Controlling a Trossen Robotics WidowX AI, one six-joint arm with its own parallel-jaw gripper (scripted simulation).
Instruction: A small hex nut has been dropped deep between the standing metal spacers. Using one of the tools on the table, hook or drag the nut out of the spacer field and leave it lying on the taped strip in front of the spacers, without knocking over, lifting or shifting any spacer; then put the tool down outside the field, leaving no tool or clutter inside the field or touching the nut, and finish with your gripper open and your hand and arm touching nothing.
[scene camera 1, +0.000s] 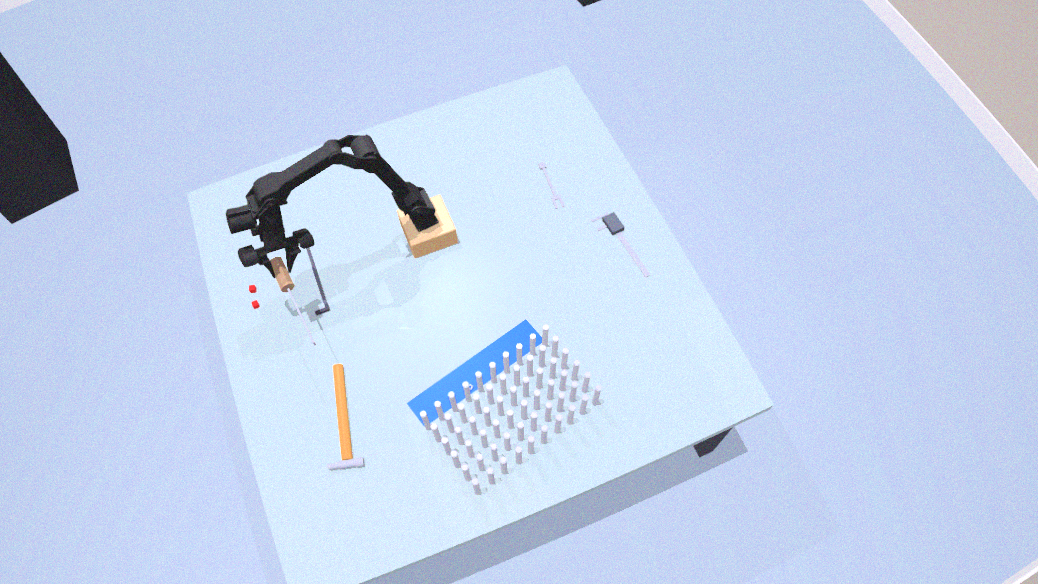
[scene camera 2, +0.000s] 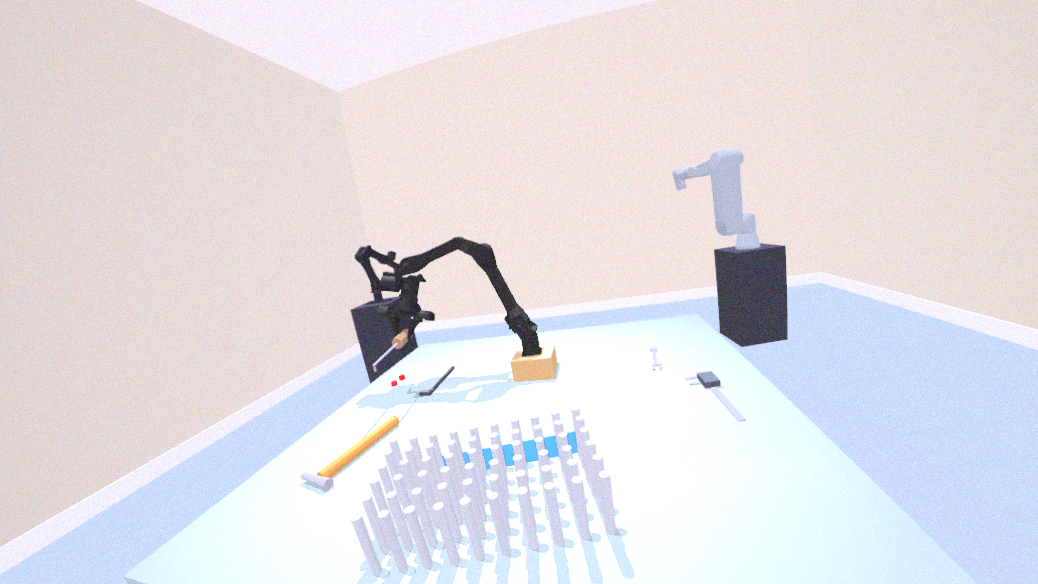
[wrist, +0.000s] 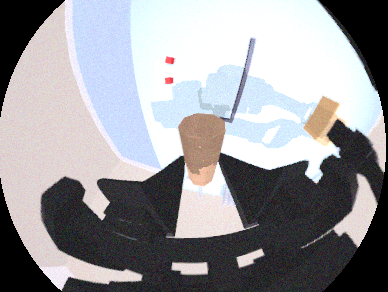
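Observation:
An orange-handled hammer is in the scene, at (scene camera 2: 323, 479) and at (scene camera 1: 342, 414). There is a blue taped strip (scene camera 1: 480, 362) too. As for my gripper, I see it in scene camera 1 (scene camera 1: 281, 275), and it appears both in scene camera 2 (scene camera 2: 402, 339) and in the wrist view (wrist: 201, 157).

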